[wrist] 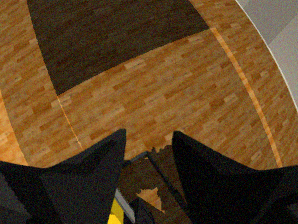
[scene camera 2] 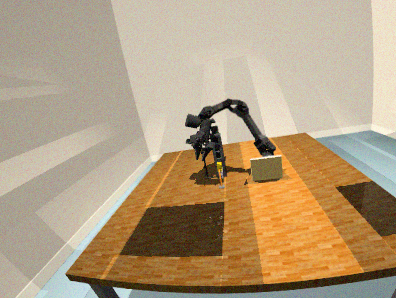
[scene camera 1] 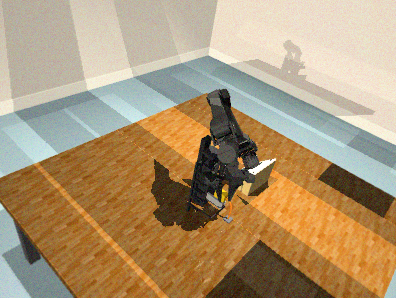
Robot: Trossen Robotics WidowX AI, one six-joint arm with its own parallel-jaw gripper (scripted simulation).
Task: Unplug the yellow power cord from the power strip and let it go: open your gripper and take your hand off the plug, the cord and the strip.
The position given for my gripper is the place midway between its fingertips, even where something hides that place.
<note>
I see my gripper (scene camera 1: 224, 201).
My gripper is seen too in the wrist view (wrist: 149, 136).
</note>
